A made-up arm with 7 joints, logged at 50 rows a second.
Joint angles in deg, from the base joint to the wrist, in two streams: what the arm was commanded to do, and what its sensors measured. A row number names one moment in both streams.
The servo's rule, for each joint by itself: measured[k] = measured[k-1] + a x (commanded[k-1-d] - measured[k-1]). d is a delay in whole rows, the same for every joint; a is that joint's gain. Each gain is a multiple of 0.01, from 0.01 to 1. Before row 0 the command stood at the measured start. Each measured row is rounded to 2 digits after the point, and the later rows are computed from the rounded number. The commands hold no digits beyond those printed.
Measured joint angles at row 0: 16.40 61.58 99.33 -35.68 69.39 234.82 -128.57
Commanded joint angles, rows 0 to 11: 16.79 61.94 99.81 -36.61 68.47 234.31 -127.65; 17.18 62.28 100.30 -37.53 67.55 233.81 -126.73; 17.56 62.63 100.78 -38.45 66.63 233.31 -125.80; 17.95 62.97 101.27 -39.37 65.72 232.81 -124.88; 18.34 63.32 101.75 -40.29 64.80 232.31 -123.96; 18.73 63.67 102.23 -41.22 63.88 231.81 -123.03; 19.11 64.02 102.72 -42.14 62.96 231.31 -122.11; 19.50 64.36 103.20 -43.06 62.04 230.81 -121.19; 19.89 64.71 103.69 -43.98 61.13 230.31 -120.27; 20.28 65.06 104.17 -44.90 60.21 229.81 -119.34; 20.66 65.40 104.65 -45.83 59.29 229.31 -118.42; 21.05 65.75 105.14 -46.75 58.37 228.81 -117.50
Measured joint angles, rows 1 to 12: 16.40 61.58 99.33 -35.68 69.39 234.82 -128.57; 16.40 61.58 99.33 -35.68 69.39 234.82 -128.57; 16.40 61.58 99.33 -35.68 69.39 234.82 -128.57; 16.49 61.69 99.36 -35.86 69.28 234.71 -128.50; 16.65 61.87 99.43 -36.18 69.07 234.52 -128.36; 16.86 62.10 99.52 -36.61 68.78 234.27 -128.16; 17.11 62.36 99.64 -37.13 68.41 233.96 -127.90; 17.39 62.65 99.79 -37.73 67.98 233.61 -127.58; 17.70 62.96 99.96 -38.39 67.49 233.23 -127.22; 18.02 63.28 100.15 -39.10 66.95 232.83 -126.81; 18.36 63.60 100.36 -39.85 66.36 232.41 -126.36; 18.71 63.93 100.59 -40.63 65.73 231.97 -125.87
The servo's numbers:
d 3
a 0.23 0.30 0.07 0.19 0.12 0.21 0.08

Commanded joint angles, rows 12 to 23: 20.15 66.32 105.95 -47.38 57.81 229.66 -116.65; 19.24 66.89 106.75 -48.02 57.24 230.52 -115.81; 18.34 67.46 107.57 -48.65 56.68 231.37 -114.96; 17.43 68.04 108.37 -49.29 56.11 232.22 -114.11; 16.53 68.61 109.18 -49.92 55.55 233.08 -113.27; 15.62 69.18 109.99 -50.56 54.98 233.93 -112.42; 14.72 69.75 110.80 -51.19 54.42 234.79 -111.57; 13.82 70.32 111.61 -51.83 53.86 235.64 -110.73; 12.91 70.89 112.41 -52.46 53.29 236.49 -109.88; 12.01 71.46 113.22 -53.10 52.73 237.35 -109.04; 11.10 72.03 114.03 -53.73 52.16 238.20 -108.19; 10.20 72.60 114.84 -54.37 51.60 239.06 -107.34
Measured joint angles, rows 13 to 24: 19.07 64.27 100.84 -41.44 65.07 231.52 -125.35; 19.44 64.61 101.11 -42.27 64.38 231.06 -124.80; 19.81 64.95 101.39 -43.12 63.66 230.59 -124.22; 19.89 65.36 101.71 -43.93 62.96 230.39 -123.61; 19.74 65.82 102.06 -44.71 62.27 230.42 -122.99; 19.42 66.31 102.45 -45.46 61.60 230.62 -122.35; 18.96 66.83 102.86 -46.19 60.94 230.96 -121.69; 18.40 67.36 103.30 -46.90 60.29 231.41 -121.02; 17.76 67.91 103.77 -47.60 59.65 231.94 -120.33; 17.06 68.46 104.26 -48.28 59.02 232.54 -119.63; 16.31 69.02 104.77 -48.95 58.40 233.19 -118.92; 15.53 69.58 105.30 -49.62 57.79 233.88 -118.20
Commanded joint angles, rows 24 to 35: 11.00 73.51 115.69 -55.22 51.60 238.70 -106.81; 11.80 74.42 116.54 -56.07 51.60 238.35 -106.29; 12.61 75.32 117.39 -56.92 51.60 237.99 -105.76; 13.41 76.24 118.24 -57.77 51.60 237.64 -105.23; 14.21 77.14 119.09 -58.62 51.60 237.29 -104.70; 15.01 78.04 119.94 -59.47 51.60 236.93 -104.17; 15.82 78.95 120.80 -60.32 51.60 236.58 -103.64; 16.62 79.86 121.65 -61.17 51.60 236.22 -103.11; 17.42 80.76 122.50 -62.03 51.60 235.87 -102.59; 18.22 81.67 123.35 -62.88 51.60 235.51 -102.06; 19.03 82.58 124.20 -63.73 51.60 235.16 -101.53; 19.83 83.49 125.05 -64.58 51.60 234.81 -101.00
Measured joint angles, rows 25 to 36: 14.72 70.14 105.85 -50.28 57.18 234.61 -117.47; 13.89 70.71 106.42 -50.94 56.58 235.36 -116.73; 13.04 71.28 107.01 -51.59 55.98 236.14 -115.98; 12.57 71.95 107.62 -52.28 55.45 236.68 -115.25; 12.39 72.69 108.24 -53.00 54.99 237.03 -114.53; 12.44 73.48 108.88 -53.74 54.58 237.23 -113.83; 12.66 74.31 109.54 -54.51 54.22 237.32 -113.14; 13.02 75.16 110.21 -55.29 53.91 237.31 -112.46; 13.48 76.02 110.89 -56.08 53.63 237.23 -111.80; 14.02 76.90 111.58 -56.89 53.39 237.09 -111.15; 14.62 77.79 112.28 -57.70 53.18 236.91 -110.51; 15.26 78.68 113.00 -58.52 52.99 236.69 -109.88
